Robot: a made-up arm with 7 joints.
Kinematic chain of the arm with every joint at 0, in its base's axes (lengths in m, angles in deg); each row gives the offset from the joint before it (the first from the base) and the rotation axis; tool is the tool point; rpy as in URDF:
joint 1: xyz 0 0 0 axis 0.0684 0.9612 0.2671
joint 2: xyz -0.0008 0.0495 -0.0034 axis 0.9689 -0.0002 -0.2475
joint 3: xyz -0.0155 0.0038 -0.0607 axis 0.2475 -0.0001 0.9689
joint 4: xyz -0.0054 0 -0.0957 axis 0.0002 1 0
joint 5: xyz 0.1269 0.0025 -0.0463 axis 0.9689 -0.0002 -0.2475
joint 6: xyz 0.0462 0 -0.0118 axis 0.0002 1 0
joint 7: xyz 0.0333 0 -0.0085 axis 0.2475 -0.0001 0.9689
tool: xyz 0 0 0 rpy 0 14.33 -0.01
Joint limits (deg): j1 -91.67..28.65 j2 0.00..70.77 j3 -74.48..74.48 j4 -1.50..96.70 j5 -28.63..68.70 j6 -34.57..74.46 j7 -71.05..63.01
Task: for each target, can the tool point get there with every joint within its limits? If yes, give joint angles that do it. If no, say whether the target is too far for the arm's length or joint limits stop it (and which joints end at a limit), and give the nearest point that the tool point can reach.
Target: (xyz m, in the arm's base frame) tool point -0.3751 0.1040 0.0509
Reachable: no: joint limits stop it (at a limit: joint 1, joint 4, joint 6) | nearest point -0.2671 0.1827 -0.1842 | short by 0.270 m
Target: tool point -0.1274 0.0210 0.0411
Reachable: no: joint limits stop it (at a limit: joint 1, joint 3, joint 4, joint 6) | nearest point -0.1371 -0.0083 -0.2306 | short by 0.273 m
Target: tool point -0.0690 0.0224 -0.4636
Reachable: no: too far | nearest point -0.0553 0.0282 -0.3734 | short by 0.091 m
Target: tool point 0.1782 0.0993 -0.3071
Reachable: yes | joints -21.04 17.10 -12.08 43.09 -9.67 54.05 2.62
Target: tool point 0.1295 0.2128 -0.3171
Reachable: yes | joints -28.29 24.71 42.33 82.97 52.92 -8.01 48.81
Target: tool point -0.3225 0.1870 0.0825
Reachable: no: joint limits stop it (at a limit: joint 1, joint 4, joint 6) | nearest point -0.2192 0.2994 -0.1079 | short by 0.244 m
